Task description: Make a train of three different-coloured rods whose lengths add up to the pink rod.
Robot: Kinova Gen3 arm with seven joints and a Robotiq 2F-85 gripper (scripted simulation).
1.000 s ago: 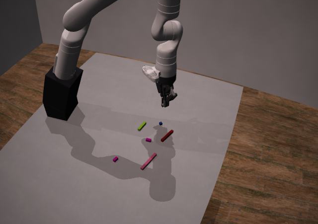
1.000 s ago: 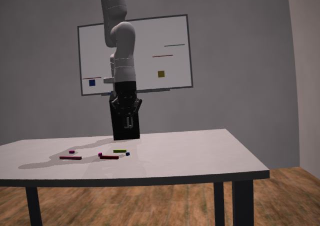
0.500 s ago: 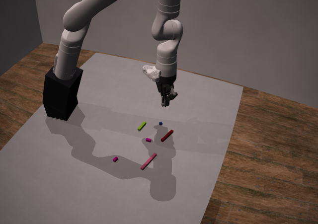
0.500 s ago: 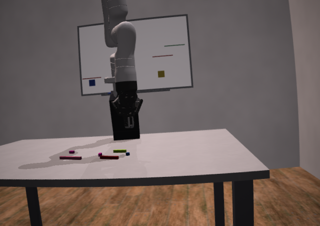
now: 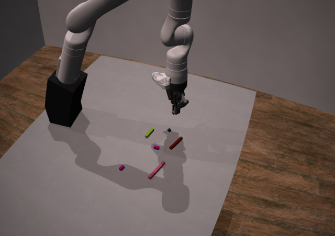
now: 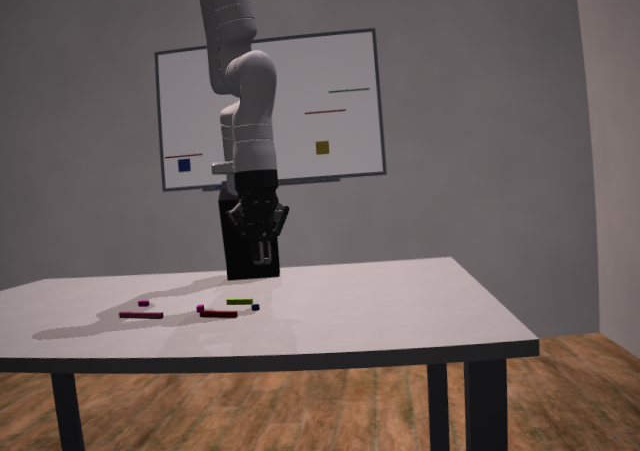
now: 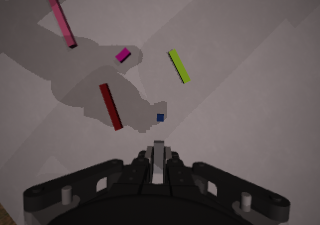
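The blue rod lies 10 cm below my hand, 2 cm to the right of it and 2 cm behind it. Round my hand: lime rod: 10 cm below, 9 cm behind, 5 cm to the right; red rod: 10 cm below, 8 cm to the right, 2 cm ahead; grey rod: 1 cm below.
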